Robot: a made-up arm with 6 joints. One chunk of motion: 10 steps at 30 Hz.
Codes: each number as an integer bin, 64 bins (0 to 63) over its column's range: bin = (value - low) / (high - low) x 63, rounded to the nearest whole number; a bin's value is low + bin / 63 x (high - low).
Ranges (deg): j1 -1.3..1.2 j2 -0.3..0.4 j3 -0.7..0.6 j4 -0.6..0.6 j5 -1..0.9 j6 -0.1..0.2
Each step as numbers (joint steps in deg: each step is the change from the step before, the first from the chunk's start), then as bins.
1 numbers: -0.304 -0.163 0.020 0.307 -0.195 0.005
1 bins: 25 12 35 48 27 22
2 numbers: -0.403 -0.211 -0.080 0.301 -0.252 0.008
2 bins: 23 8 30 47 25 23
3 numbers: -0.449 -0.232 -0.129 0.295 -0.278 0.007
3 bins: 21 6 28 47 24 22
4 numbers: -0.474 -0.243 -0.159 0.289 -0.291 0.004
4 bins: 21 5 26 47 24 22
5 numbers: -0.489 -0.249 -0.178 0.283 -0.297 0.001
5 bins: 20 5 25 46 23 21
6 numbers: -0.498 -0.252 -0.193 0.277 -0.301 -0.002
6 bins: 20 4 25 46 23 21
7 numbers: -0.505 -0.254 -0.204 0.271 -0.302 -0.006
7 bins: 20 4 24 46 23 20
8 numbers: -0.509 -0.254 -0.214 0.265 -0.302 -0.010
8 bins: 20 4 24 45 23 19
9 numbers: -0.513 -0.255 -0.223 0.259 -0.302 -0.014
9 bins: 20 4 23 45 23 18
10 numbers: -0.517 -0.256 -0.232 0.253 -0.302 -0.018
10 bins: 20 4 23 45 23 17
